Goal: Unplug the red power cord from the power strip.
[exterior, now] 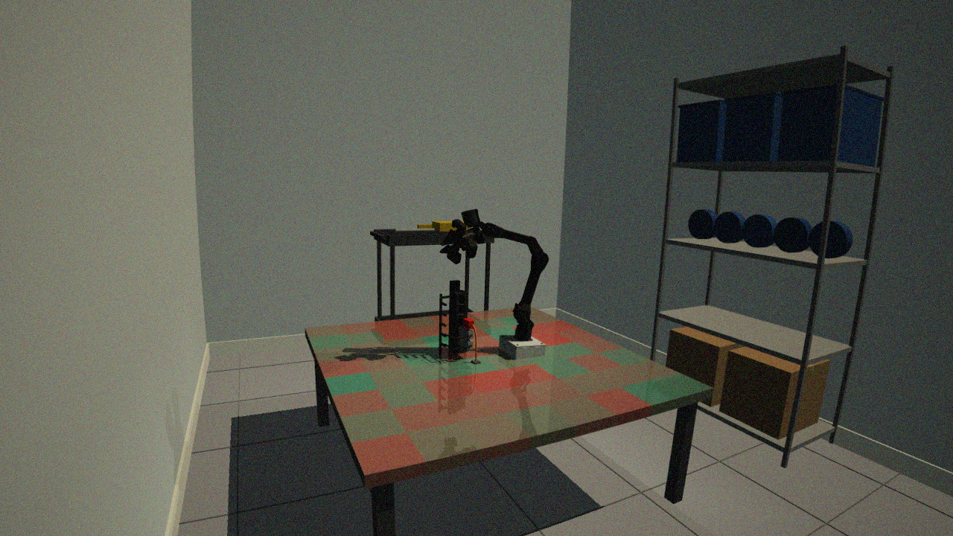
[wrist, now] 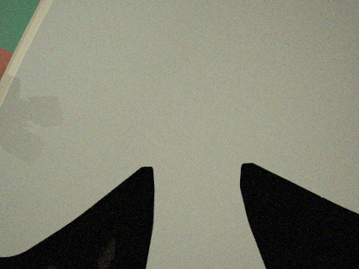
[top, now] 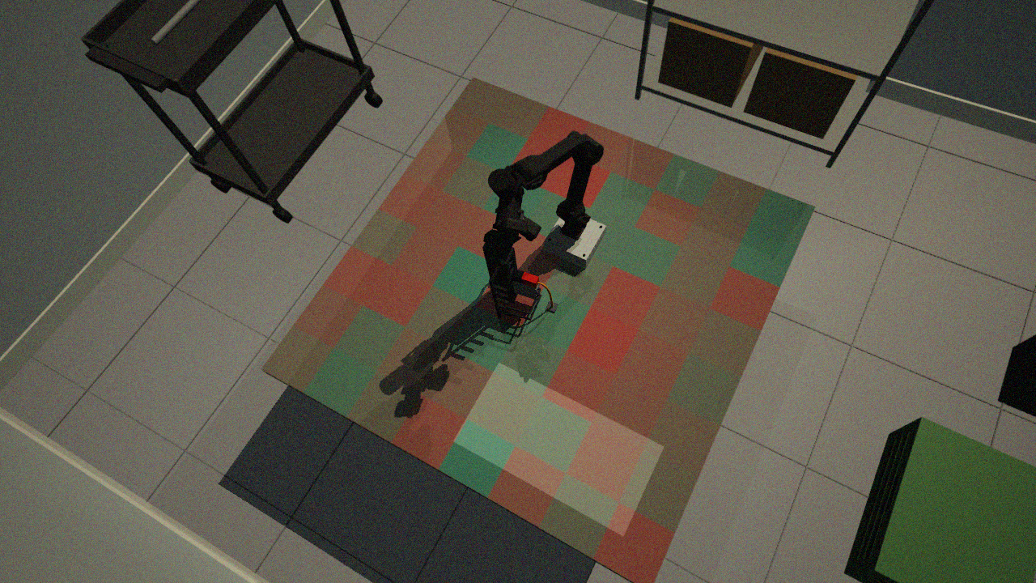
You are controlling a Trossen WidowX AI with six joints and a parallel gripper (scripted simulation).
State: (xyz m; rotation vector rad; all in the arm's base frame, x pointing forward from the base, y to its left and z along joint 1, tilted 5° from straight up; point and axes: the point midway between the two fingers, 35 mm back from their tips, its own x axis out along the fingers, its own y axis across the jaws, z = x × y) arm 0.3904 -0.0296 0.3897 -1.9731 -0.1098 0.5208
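My gripper tip is 120 mm past the red plug, 20 mm to the left of it and 310 mm above it.
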